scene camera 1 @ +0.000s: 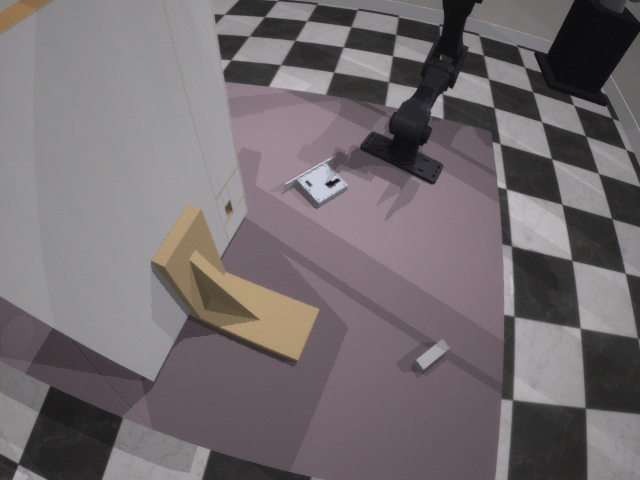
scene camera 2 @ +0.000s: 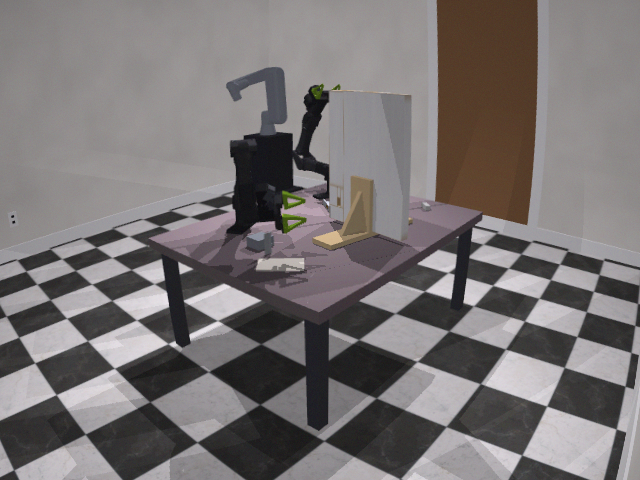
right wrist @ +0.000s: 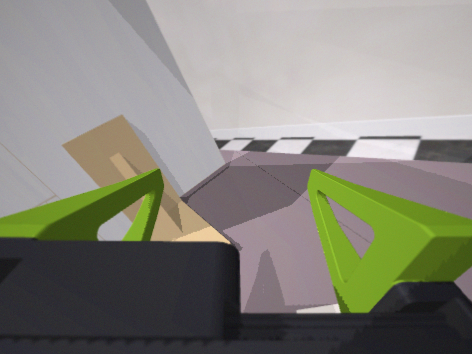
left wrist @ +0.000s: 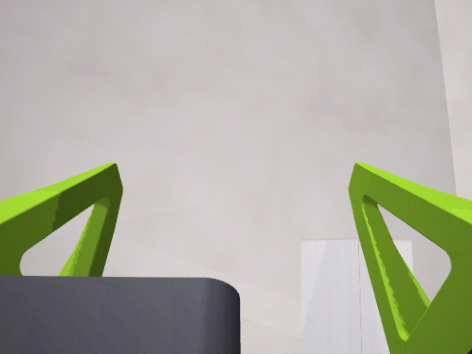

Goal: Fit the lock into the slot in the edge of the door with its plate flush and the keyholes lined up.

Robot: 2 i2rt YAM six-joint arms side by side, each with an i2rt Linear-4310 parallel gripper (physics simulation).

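Pixels of known places: left gripper, fingertip midpoint: (scene camera 2: 331, 84) (left wrist: 235, 175); right gripper, fingertip midpoint: (scene camera 2: 306, 210) (right wrist: 235, 177); left arm's base, origin of the base link: (scene camera 1: 401, 157); right arm's base, origin of the base link: (scene camera 2: 243, 225).
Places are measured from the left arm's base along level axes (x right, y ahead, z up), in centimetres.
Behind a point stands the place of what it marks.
The lock (scene camera 1: 321, 184) @(z 1.9, x 10.9, y 19.4 cm) lies flat on the table, its plate at the door side, apart from the door; a sliver shows in scene camera 2 (scene camera 2: 326, 203) @(z 2.5, x 15.1, y 17.9 cm). The white door (scene camera 1: 108, 129) @(z 41.7, x 16.3, y 53.2 cm) (scene camera 2: 379, 155) @(z 31.4, x 19.0, y 60.3 cm) (left wrist: 330, 295) @(z 43.5, x 16.3, y 53.1 cm) (right wrist: 75, 75) @(z 29.5, x 19.9, y 55.5 cm) stands upright with a small keyhole opening (scene camera 1: 228, 208) @(z 8.2, x 19.9, y 38.1 cm) (scene camera 2: 338, 199) @(z 10.3, x 22.3, y 38.7 cm) low near its edge. The slot cannot be made out. My left gripper (scene camera 2: 329, 88) @(z 56.0, x -0.4, y -2.0 cm) (left wrist: 235, 175) @(z 56.0, x -0.4, y -2.0 cm) is open and empty, raised high at the door's top. My right gripper (scene camera 2: 305, 210) @(z 16.7, x 51.0, y 63.5 cm) (right wrist: 235, 177) @(z 16.7, x 51.0, y 63.5 cm) is open and empty, low over the table beside the wooden foot, away from the lock.
The wooden foot (scene camera 1: 271, 315) @(z 1.8, x 3.1, y 49.0 cm) (scene camera 2: 343, 238) @(z 1.8, x 32.7, y 58.0 cm) (right wrist: 200, 230) @(z 1.8, x 33.9, y 58.6 cm) juts from the door. A grey-blue block (scene camera 2: 256, 241) @(z 3.1, x 62.1, y 47.6 cm) with an upright piece and a flat white plate (scene camera 2: 268, 264) @(z 0.1, x 64.3, y 61.8 cm) lie at the table's near side. A small white block (scene camera 1: 431, 355) @(z 2.2, x -24.6, y 41.0 cm) lies farther off. The table (scene camera 1: 413, 248) @(z 0.0, x -12.5, y 21.8 cm) (scene camera 2: 330, 279) @(z 0.0, x 53.2, y 81.8 cm) bears all these.
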